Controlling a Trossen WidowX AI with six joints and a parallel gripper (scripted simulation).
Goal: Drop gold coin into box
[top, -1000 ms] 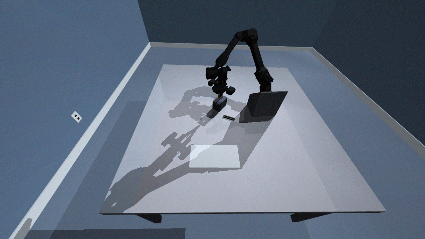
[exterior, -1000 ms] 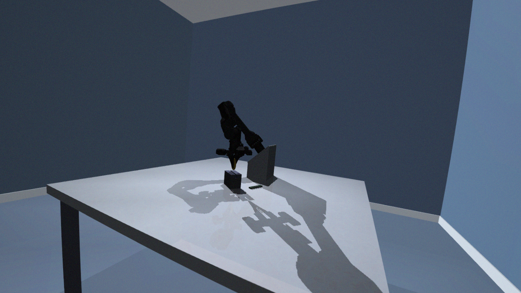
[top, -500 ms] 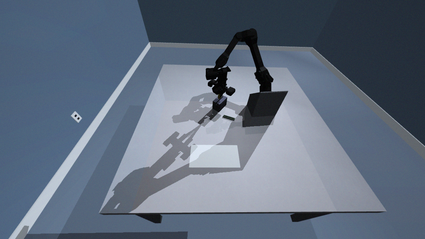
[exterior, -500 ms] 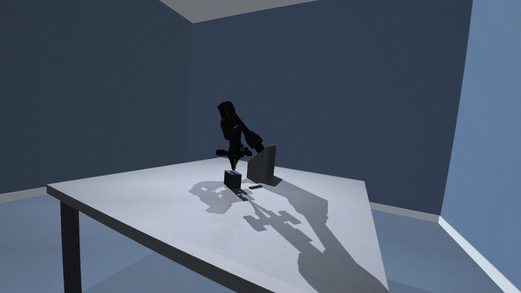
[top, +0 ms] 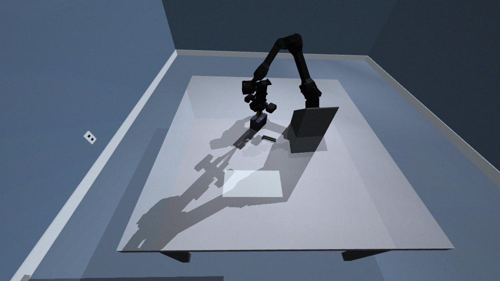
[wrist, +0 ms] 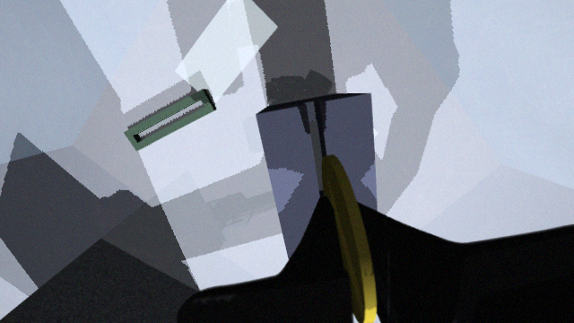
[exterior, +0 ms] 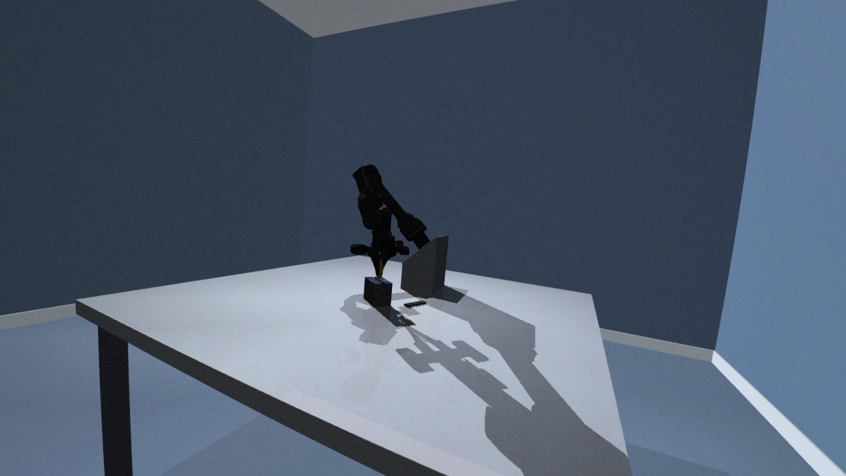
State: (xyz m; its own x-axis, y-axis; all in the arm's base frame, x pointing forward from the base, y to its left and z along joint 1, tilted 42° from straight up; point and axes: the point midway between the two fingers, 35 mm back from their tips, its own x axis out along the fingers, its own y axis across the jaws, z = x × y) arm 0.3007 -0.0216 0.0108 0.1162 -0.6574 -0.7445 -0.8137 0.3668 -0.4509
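Now: the gold coin 20 mm above my gripper tip.
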